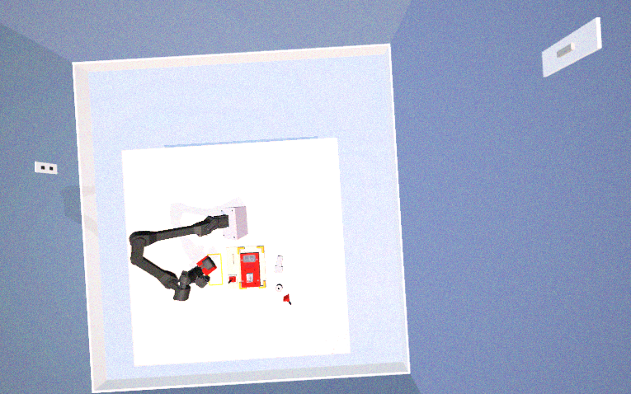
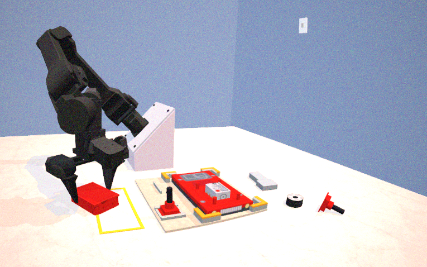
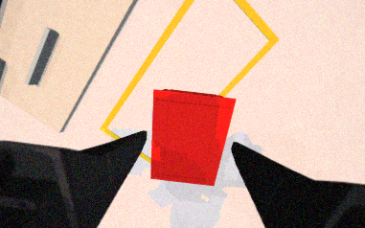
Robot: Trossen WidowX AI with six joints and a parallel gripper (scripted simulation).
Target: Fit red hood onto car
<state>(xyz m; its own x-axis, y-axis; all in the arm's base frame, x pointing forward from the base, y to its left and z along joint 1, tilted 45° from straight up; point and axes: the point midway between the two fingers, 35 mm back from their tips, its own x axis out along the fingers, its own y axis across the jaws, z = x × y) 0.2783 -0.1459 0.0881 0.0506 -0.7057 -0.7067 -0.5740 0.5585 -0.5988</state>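
Now: the red hood right at my gripper tip. From my gripper tip the other things lie so: black post: 150 mm to the left, 80 mm ahead, 20 mm above; then black wheel: 430 mm to the left, 150 mm ahead, 10 mm below; then white engine block: 270 mm to the left, 70 mm ahead, 10 mm above.
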